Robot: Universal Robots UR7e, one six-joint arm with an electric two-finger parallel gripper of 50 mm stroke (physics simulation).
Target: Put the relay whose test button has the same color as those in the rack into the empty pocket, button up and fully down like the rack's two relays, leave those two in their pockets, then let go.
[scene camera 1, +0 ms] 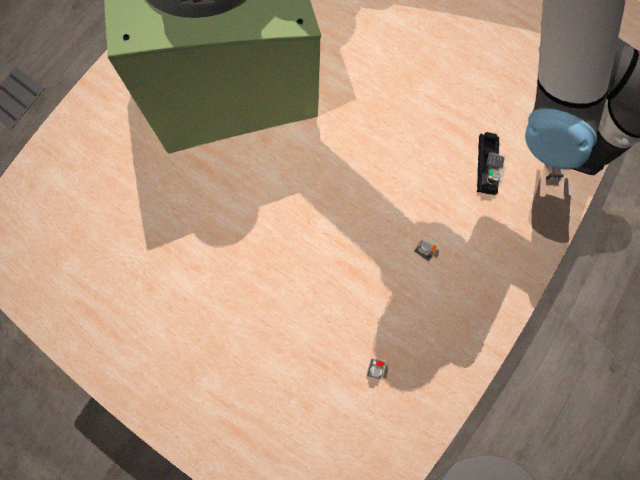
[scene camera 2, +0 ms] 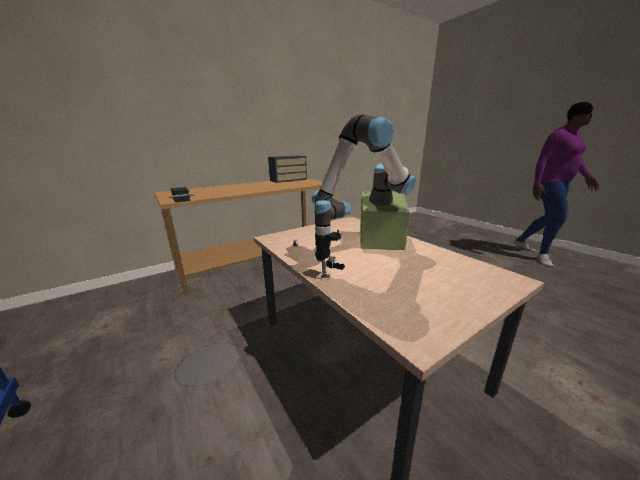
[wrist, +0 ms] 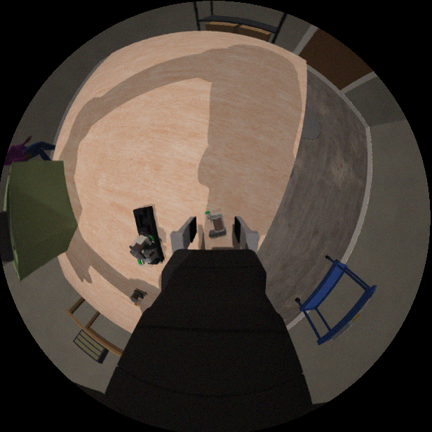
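Seen in the pictures: gripper, fingertip midpoint: [scene camera 2: 327,270]; arm's base, origin of the base link: [scene camera 2: 380,199].
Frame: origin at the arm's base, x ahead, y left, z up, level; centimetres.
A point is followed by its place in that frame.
A grey relay with a green button [scene camera 1: 554,175] @[z -26.6, x 58.0, y 19.7 cm] [wrist: 217,224] appears to lie on its side on the table, apart from the rack. My gripper [wrist: 215,224] [scene camera 2: 325,270] @[z -24.4, x 57.3, y 22.1 cm] is open and empty, with its fingers on either side of that relay; its height over the table is hard to tell. The blue wrist joint hides the fingers in scene camera 1. The black rack [scene camera 1: 481,149] @[z -27.2, x 44.6, y 15.4 cm] [wrist: 140,220] stands to the left of the gripper in the wrist view. Its two green-button relays [scene camera 1: 494,174] @[z -23.9, x 48.5, y 11.2 cm] [wrist: 143,245] sit at one end; the empty pocket is at the other end.
A relay with an orange button [scene camera 1: 425,249] @[z -24.4, x 45.8, y -6.1 cm] [wrist: 137,296] and a relay with a red button [scene camera 1: 376,368] @[z -24.4, x 50.0, y -25.1 cm] lie on the table [scene camera 1: 232,320] @[z -28.6, x 28.1, y -32.0 cm]. The green box [scene camera 1: 222,93] @[z -13.2, x 9.3, y -7.5 cm] [scene camera 2: 383,229] @[z -15.2, x 8.4, y 12.0 cm] carries the arm's base. The table's edge is near the gripper.
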